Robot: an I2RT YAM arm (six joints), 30 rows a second.
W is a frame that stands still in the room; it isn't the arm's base.
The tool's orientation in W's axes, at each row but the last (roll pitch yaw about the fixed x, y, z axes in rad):
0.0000 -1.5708 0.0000
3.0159 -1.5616 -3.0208
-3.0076 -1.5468 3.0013
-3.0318 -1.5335 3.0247
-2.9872 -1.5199 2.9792
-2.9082 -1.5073 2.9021
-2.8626 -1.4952 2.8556
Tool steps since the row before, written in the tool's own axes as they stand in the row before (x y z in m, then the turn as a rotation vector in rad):
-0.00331 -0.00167 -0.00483 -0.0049 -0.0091 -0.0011
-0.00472 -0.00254 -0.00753 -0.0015 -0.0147 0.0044
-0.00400 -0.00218 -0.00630 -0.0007 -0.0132 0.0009
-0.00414 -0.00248 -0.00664 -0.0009 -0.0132 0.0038
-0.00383 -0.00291 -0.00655 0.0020 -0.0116 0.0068
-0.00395 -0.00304 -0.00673 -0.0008 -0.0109 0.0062
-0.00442 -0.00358 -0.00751 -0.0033 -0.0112 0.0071
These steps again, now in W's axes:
0.00483 -0.00167 -0.00331 0.0011 -0.0091 -0.0049
0.00756 -0.00257 -0.00465 -0.0045 -0.0147 -0.0016
0.00638 -0.00223 -0.00384 -0.0010 -0.0132 -0.0007
0.00677 -0.00254 -0.00388 -0.0039 -0.0132 -0.0010
0.00671 -0.00299 -0.00347 -0.0070 -0.0115 0.0017
0.00694 -0.00314 -0.00348 -0.0062 -0.0109 -0.0010
0.00778 -0.00372 -0.00379 -0.0069 -0.0112 -0.0036

